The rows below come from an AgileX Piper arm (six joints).
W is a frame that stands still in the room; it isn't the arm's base.
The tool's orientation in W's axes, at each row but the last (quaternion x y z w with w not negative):
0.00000 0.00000 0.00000 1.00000
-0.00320 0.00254 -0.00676 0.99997
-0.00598 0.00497 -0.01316 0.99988
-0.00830 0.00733 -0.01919 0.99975
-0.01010 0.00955 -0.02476 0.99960
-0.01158 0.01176 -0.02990 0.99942
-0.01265 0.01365 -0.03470 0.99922
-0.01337 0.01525 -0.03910 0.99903
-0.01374 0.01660 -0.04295 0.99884
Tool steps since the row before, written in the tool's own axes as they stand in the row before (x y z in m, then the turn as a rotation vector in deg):
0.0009 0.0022 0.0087 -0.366 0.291 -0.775
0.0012 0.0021 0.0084 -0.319 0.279 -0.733
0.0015 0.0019 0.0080 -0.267 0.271 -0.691
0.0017 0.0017 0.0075 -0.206 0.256 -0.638
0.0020 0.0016 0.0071 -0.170 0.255 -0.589
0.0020 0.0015 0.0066 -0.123 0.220 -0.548
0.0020 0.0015 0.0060 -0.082 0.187 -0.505
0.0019 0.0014 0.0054 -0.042 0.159 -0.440
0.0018 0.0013 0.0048 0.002 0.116 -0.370
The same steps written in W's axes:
0.0009 0.0022 0.0087 -0.366 0.291 -0.775
0.0013 0.0021 0.0084 -0.319 0.279 -0.733
0.0016 0.0020 0.0080 -0.267 0.270 -0.692
0.0019 0.0018 0.0074 -0.206 0.253 -0.639
0.0022 0.0016 0.0070 -0.169 0.251 -0.591
0.0022 0.0015 0.0065 -0.123 0.215 -0.550
0.0023 0.0015 0.0059 -0.083 0.180 -0.507
0.0022 0.0014 0.0053 -0.043 0.151 -0.443
0.0021 0.0013 0.0047 -0.001 0.106 -0.373

